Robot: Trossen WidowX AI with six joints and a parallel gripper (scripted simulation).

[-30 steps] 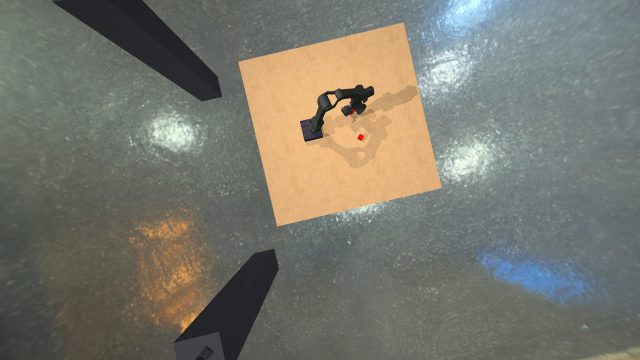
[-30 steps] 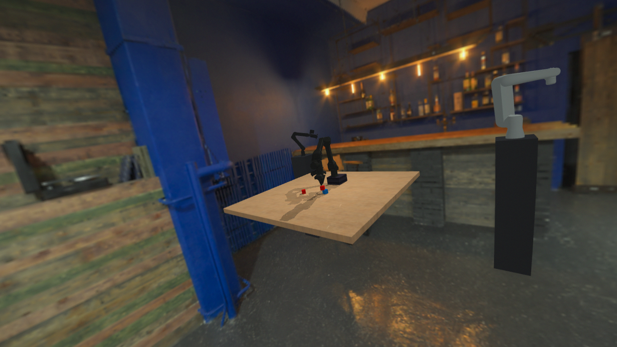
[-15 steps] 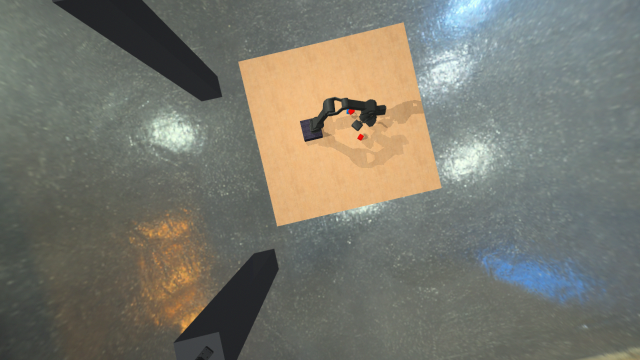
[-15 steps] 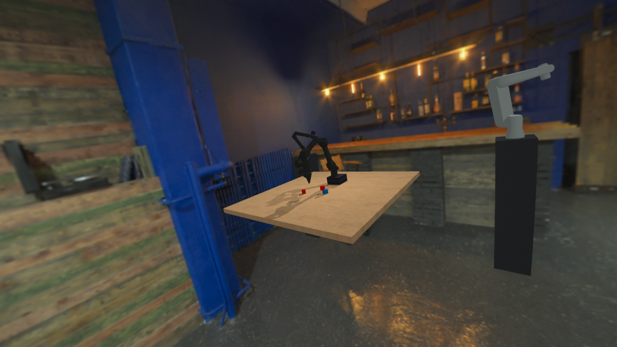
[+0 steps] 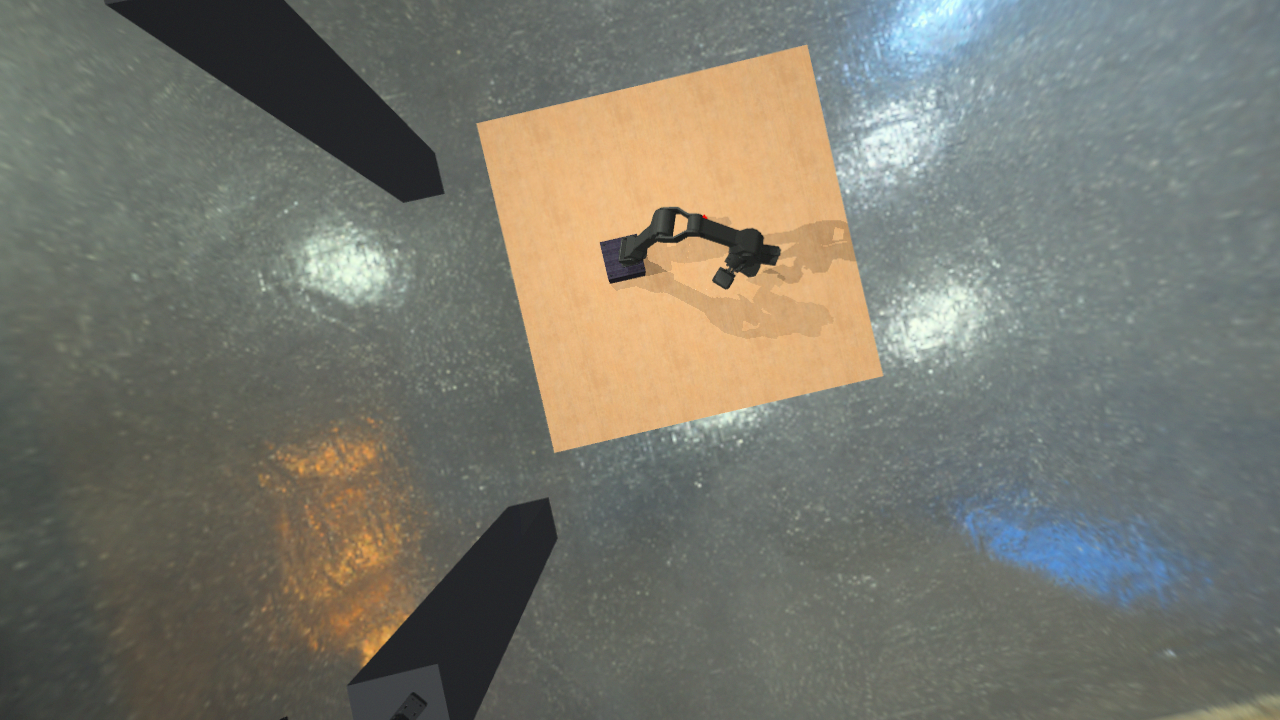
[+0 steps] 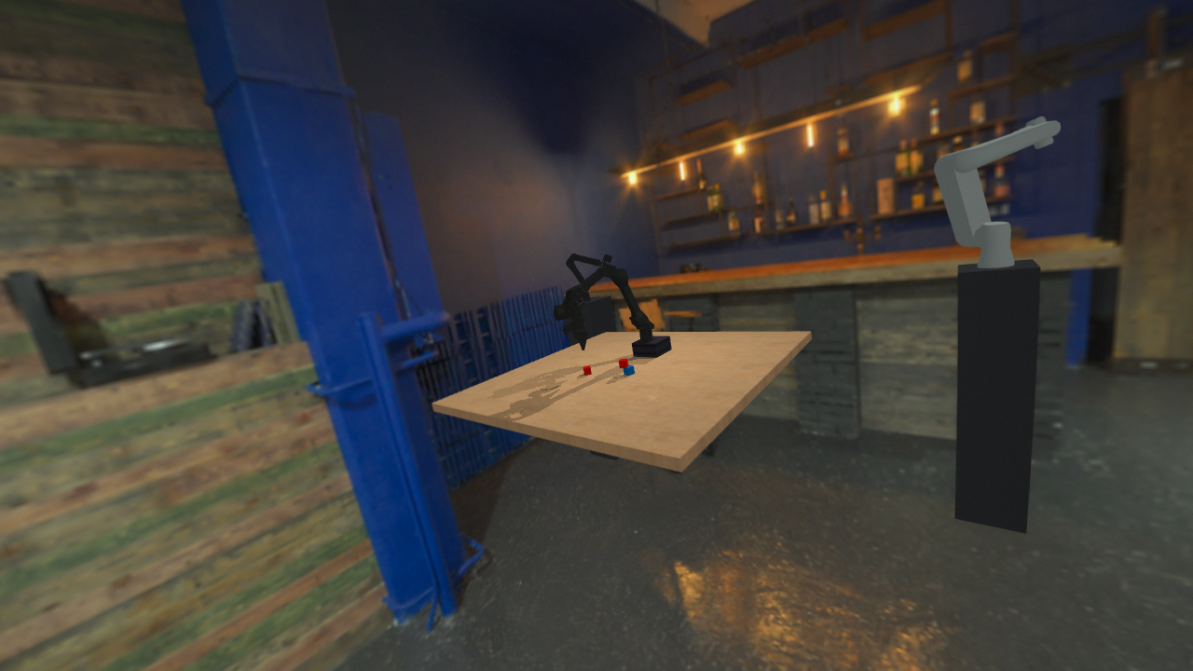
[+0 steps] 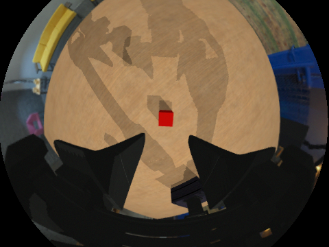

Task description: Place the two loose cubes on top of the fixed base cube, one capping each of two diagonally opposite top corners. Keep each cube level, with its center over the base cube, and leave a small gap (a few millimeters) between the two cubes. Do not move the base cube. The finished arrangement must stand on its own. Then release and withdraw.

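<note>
Now: gripper tip 22 cm to the right of the blue base cube, 10 cm above it and 4 cm past it.
</note>
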